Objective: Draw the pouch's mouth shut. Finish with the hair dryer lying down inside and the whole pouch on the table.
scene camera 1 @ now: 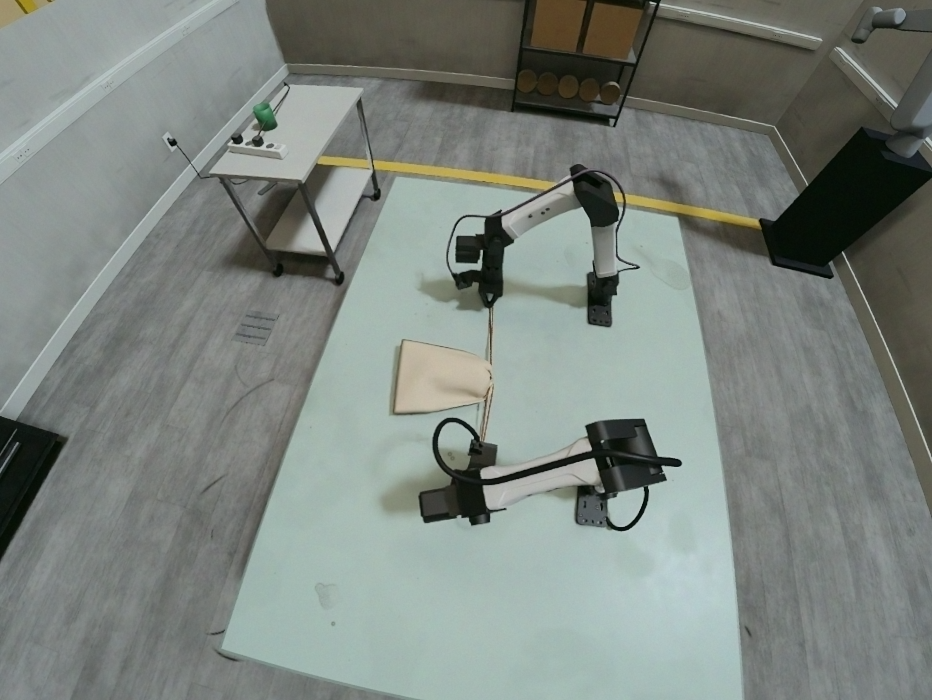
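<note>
The beige pouch (440, 378) lies flat on the pale green table (527, 602), its gathered, puckered mouth toward the picture's right. The hair dryer does not show. A thin drawstring (491, 335) runs straight and taut from each side of the mouth, up and down the picture. My right gripper (490, 301) is shut on the upper drawstring end, low over the table. My left gripper (482, 443) is at the lower drawstring end, where the taut cords converge; it appears shut on them, with its fingertips mostly hidden by its own dark housing.
The bases of both arms stand on the table to the right of the pouch. A white wheeled cart (323, 101) with a power strip (257, 149) and a green object (264, 115) stands beyond the table's upper left edge. A shelf rack (561, 111) stands at the back wall.
</note>
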